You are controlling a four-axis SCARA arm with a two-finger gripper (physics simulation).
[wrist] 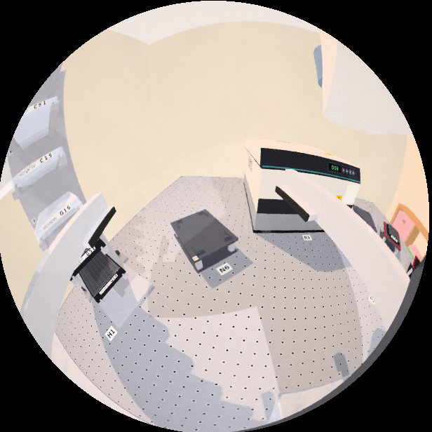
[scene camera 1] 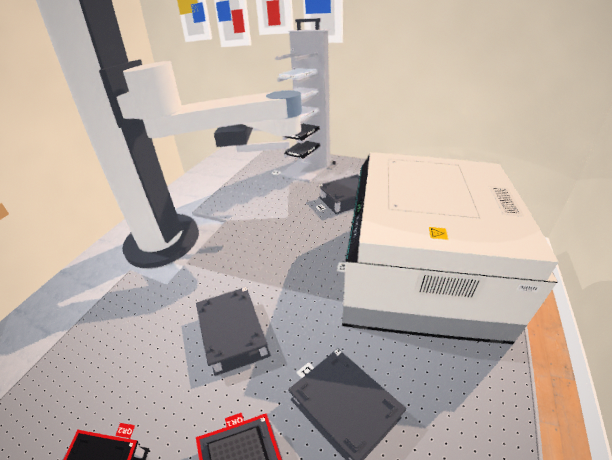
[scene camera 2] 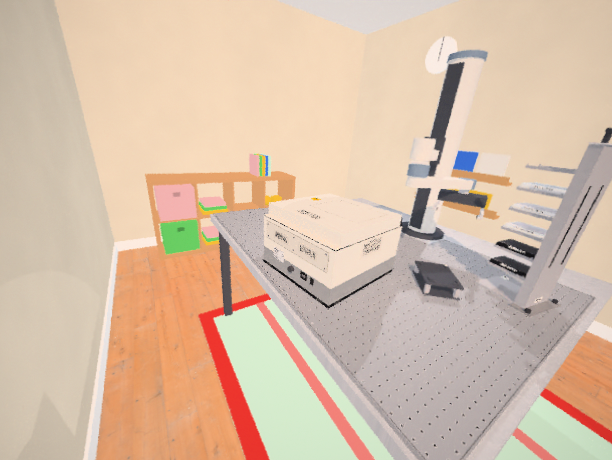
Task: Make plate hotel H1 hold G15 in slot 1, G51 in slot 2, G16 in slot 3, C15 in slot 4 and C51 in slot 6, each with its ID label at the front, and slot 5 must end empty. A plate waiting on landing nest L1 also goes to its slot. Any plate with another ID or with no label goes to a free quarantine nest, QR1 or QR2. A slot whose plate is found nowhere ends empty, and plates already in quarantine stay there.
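Where they show: gripper, fingertip midpoint: (scene camera 2: 456,212); arm's base, link origin: (scene camera 1: 161,240) (scene camera 2: 420,231).
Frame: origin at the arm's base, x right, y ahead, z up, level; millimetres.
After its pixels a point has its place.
Plate hotel H1 (scene camera 1: 323,100) {x -589, y 353, z 292 mm} (scene camera 2: 570,225) {x -624, y 333, z 310 mm} (wrist: 59,132) holds black plates G15 (scene camera 1: 302,149) {x -514, y 290, z 120 mm} (wrist: 99,270) in slot 1 and G51 (scene camera 1: 304,132) {x -509, y 304, z 191 mm} in slot 2, then clear plates G16 (wrist: 57,220) in slot 3, C15 (wrist: 41,171) in slot 4 and C51 (scene camera 1: 298,74) {x -492, y 302, z 402 mm} (wrist: 35,124) in slot 5. The top shelf (scene camera 1: 298,56) {x -478, y 312, z 462 mm} shows no plate. My gripper (wrist: 191,186) is open and empty, low in front of the hotel and turned towards nest N6. Its left finger partly hides G51. Nest L1 (scene camera 1: 347,405) {x 291, y 696, z 63 mm} shows a bare top. A black plate (scene camera 1: 236,446) {x 420, y 560, z 77 mm} sits in QR1.
Nest N6 (scene camera 1: 340,194) {x -333, y 494, z 63 mm} (scene camera 2: 439,279) {x -417, y 540, z 63 mm} (wrist: 205,237) stands between the hotel and the cream instrument (scene camera 1: 435,200) {x -69, y 768, z 257 mm} (scene camera 2: 332,222) {x -218, y 891, z 257 mm} (wrist: 300,175). Another dark nest (scene camera 1: 232,330) {x 227, y 436, z 63 mm} stands left of L1. QR2 (scene camera 1: 80,432) {x 525, y 293, z 63 mm} is cut off at the bottom; its black contents are unclear.
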